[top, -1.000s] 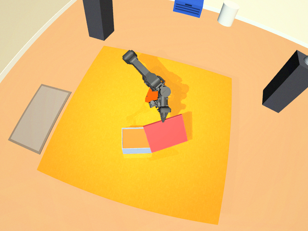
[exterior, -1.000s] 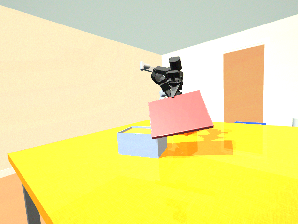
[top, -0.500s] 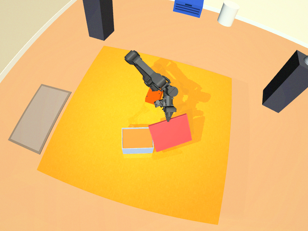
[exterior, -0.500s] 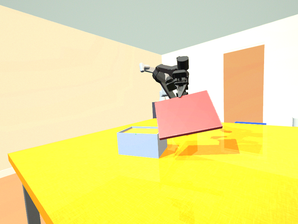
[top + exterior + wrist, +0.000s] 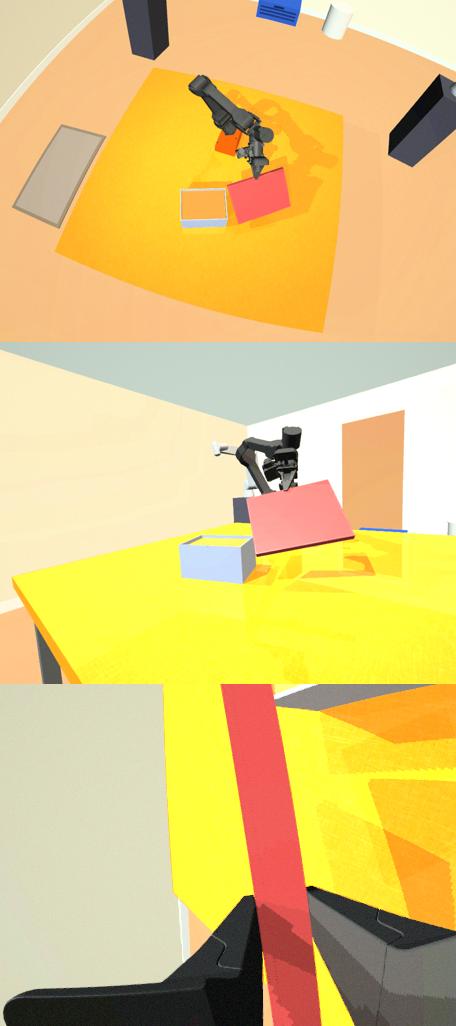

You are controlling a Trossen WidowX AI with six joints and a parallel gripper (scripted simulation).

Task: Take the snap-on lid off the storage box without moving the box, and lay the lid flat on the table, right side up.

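Now: the red lid 3 cm ahead of my gripper tip, 5 cm to the left of it and 6 cm below it. The rest, counted from my gripper tip: pale blue storage box 14 cm ahead, 16 cm to the right, 19 cm below.
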